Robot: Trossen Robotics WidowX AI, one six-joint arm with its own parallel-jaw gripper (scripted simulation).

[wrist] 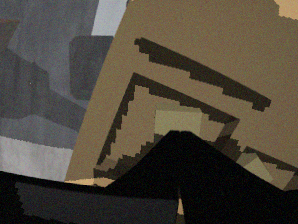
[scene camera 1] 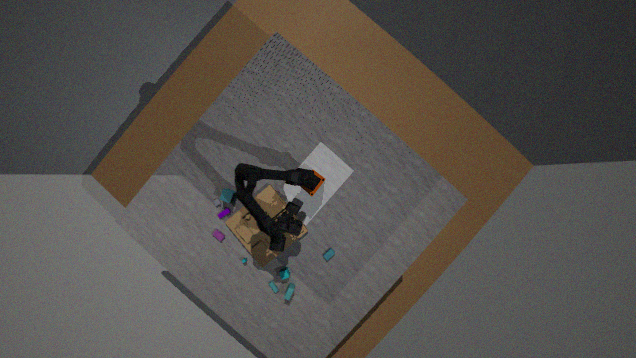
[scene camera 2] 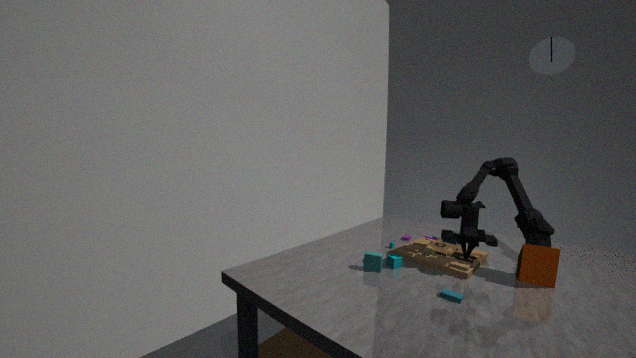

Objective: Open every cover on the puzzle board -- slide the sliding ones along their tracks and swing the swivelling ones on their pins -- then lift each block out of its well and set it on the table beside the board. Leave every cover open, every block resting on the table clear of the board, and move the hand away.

same spot on tan puzzle board: (wrist: 117,131) = (scene camera 1: 288,212)
